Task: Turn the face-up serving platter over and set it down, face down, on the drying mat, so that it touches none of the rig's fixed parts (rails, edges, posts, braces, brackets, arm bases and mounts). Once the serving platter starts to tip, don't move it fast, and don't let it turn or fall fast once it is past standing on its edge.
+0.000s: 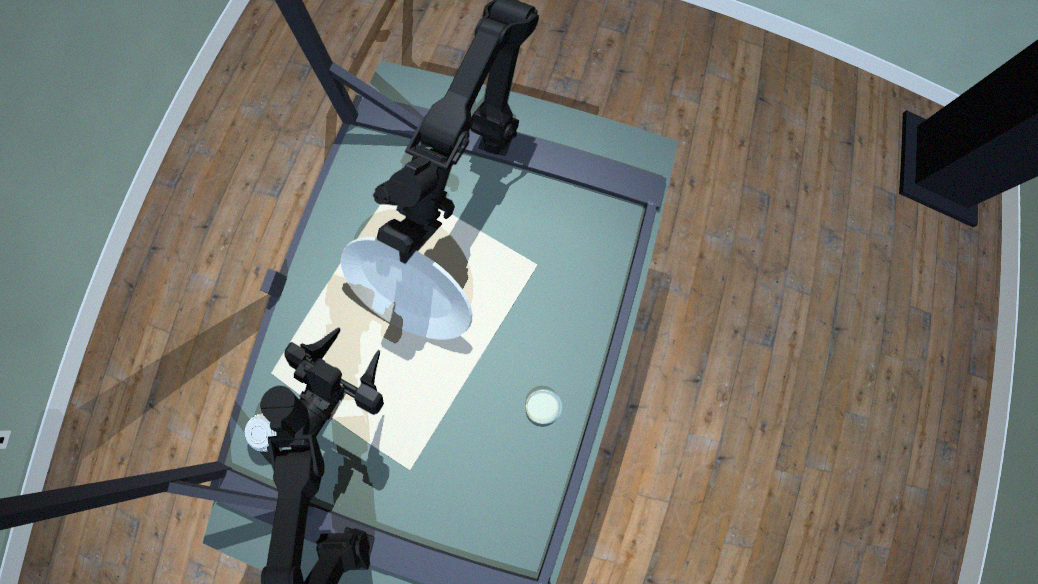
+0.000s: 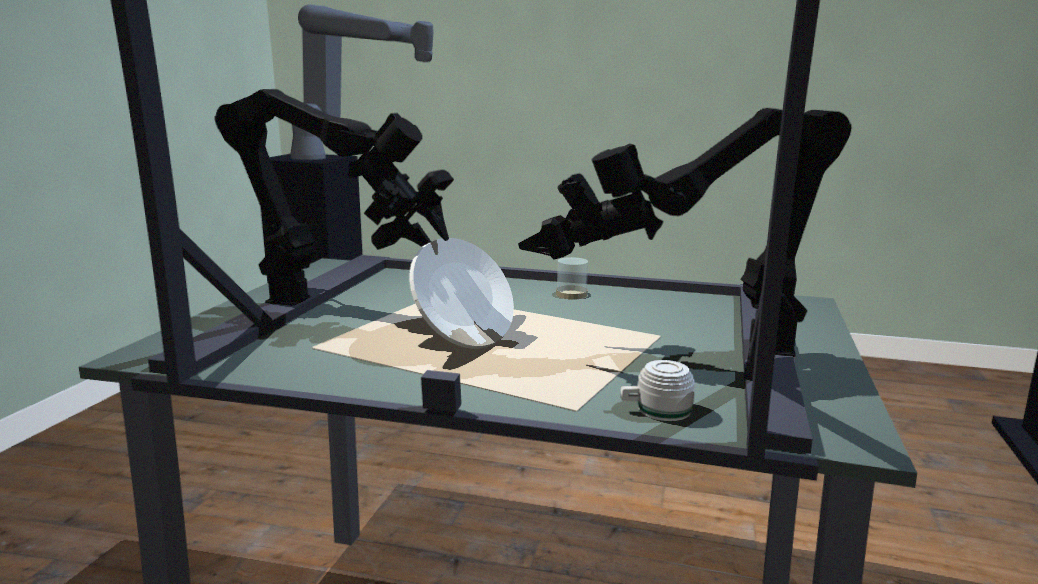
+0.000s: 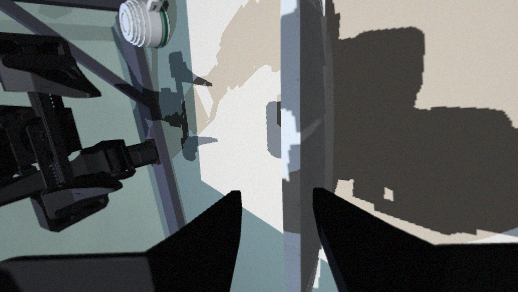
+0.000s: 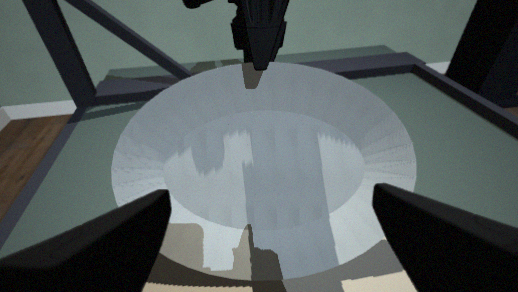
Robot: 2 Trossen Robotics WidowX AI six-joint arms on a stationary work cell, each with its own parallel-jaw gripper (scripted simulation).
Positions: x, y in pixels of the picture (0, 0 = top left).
Labels:
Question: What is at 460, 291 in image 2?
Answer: A white oval serving platter.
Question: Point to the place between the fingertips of my left gripper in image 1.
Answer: At 407, 258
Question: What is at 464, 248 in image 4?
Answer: My right gripper.

